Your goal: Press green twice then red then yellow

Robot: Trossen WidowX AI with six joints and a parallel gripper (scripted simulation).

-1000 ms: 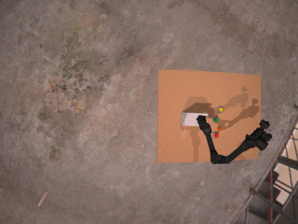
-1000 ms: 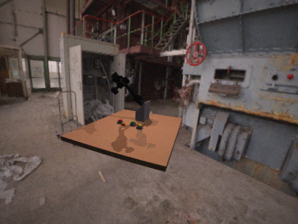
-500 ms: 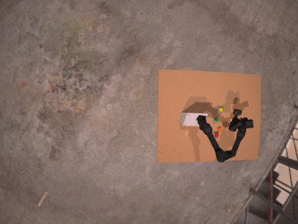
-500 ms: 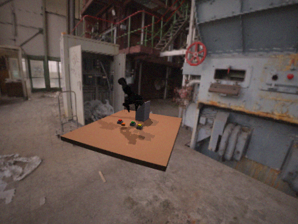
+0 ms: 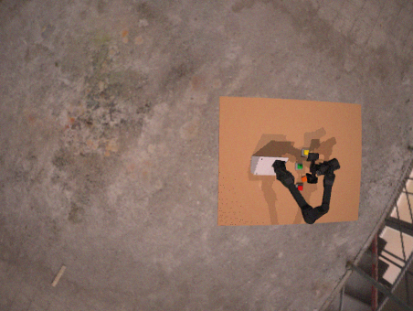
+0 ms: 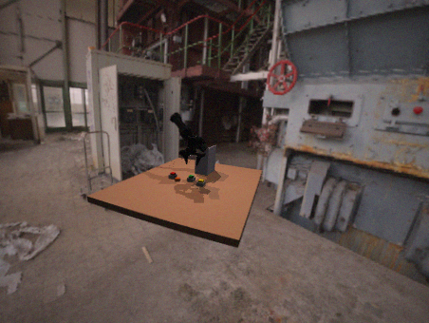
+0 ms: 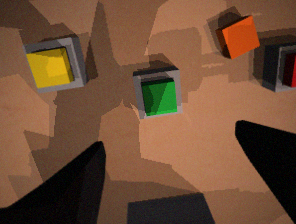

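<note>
My gripper tip is now 9 cm above the green button. The rest, counted from my gripper tip: yellow button: 10 cm to the left, 9 cm below, 3 cm ahead; then red button: 15 cm to the right, 9 cm below, 3 cm ahead.
</note>
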